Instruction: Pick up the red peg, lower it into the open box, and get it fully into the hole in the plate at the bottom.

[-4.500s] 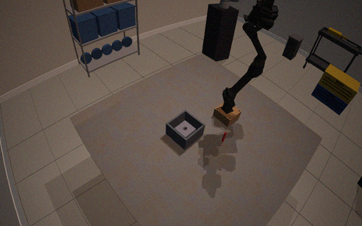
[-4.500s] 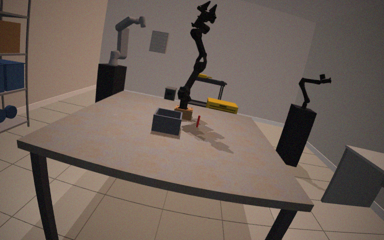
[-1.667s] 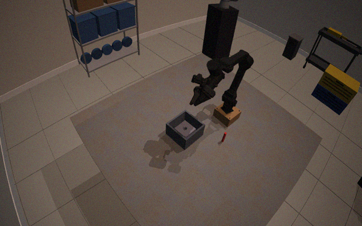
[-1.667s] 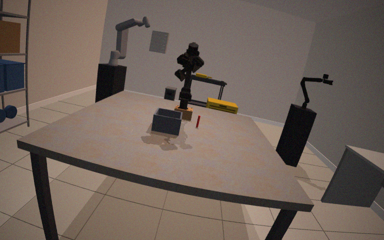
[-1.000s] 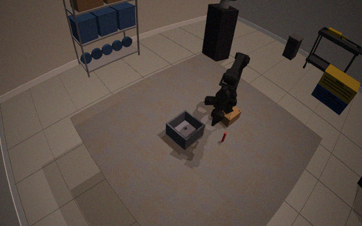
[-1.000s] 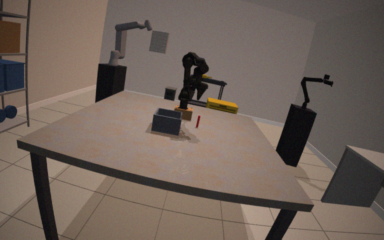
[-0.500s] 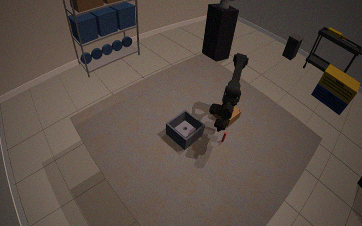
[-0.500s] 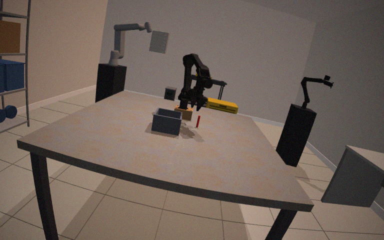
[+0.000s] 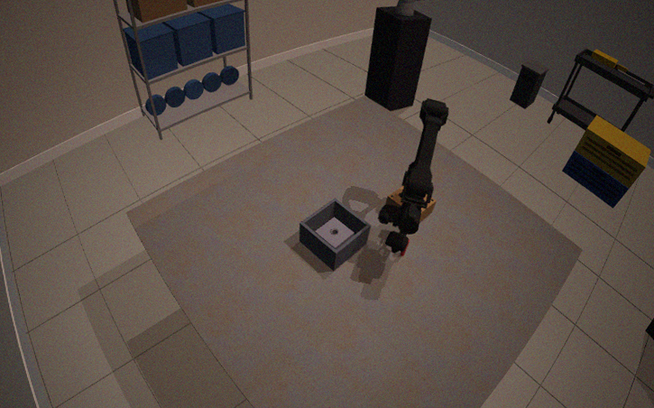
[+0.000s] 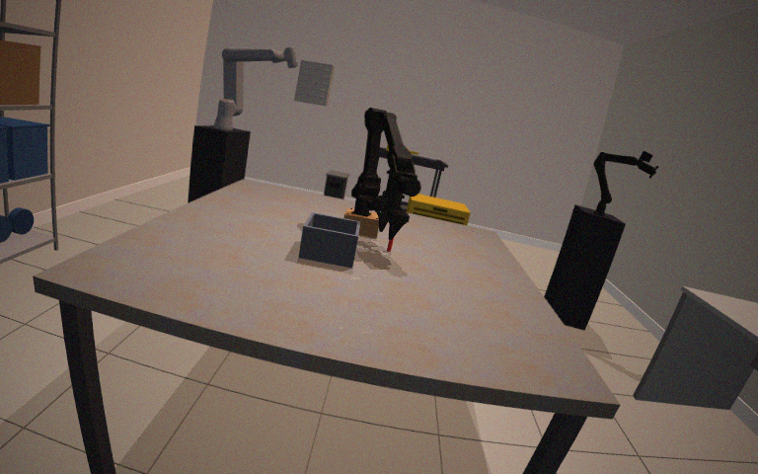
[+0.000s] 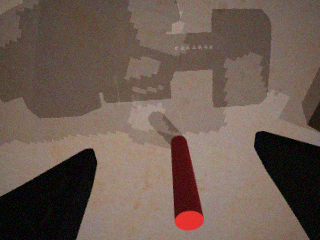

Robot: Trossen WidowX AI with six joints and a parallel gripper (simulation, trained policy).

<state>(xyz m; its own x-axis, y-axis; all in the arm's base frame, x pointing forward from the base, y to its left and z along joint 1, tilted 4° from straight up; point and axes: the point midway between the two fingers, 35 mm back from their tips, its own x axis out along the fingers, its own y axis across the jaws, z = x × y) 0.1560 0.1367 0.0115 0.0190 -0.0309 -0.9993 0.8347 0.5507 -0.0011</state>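
Right now my gripper tip is 20 mm to the right of the red peg, 20 mm past it and 10 mm above it. The rest, counted from my gripper tip: dark grey box (160 mm ahead, 130 mm to the right, 30 mm below); pale plate (160 mm ahead, 130 mm to the right, 10 mm below).
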